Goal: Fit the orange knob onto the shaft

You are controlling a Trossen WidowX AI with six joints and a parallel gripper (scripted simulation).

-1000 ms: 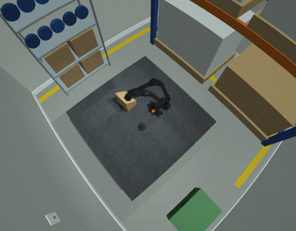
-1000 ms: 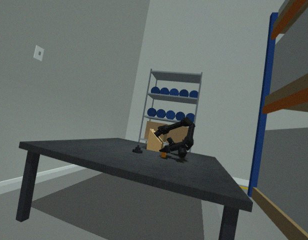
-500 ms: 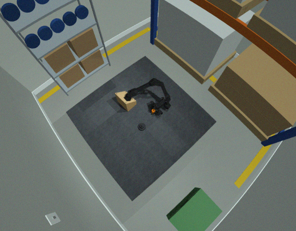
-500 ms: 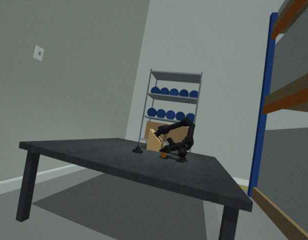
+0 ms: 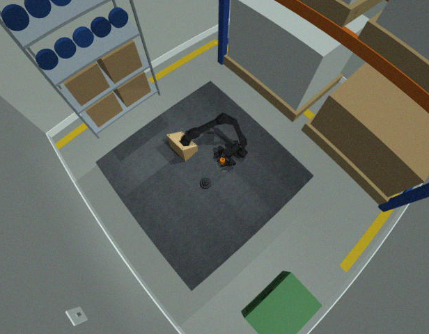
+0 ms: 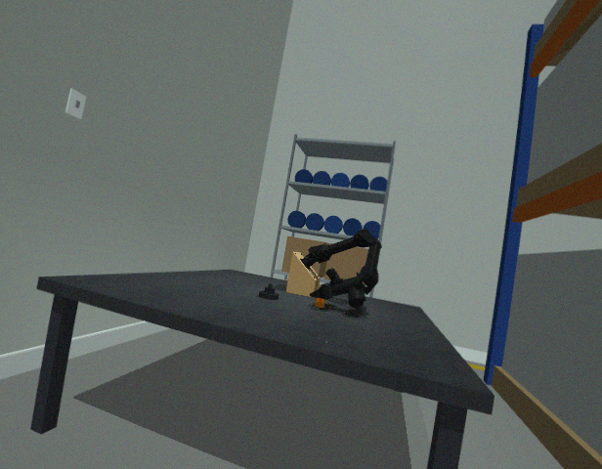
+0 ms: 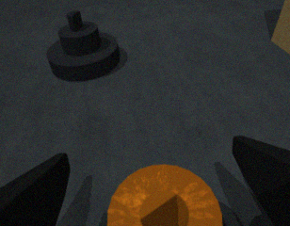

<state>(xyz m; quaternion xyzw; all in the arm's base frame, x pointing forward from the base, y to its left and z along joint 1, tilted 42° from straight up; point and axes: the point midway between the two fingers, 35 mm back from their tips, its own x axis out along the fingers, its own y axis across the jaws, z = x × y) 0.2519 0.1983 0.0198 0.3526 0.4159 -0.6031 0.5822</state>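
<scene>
My gripper tip is now 4 cm to the right of the orange knob and 2 cm above it. Also, from my gripper tip: dark round pedestal (6 cm ahead, 18 cm to the right, 2 cm below).
</scene>
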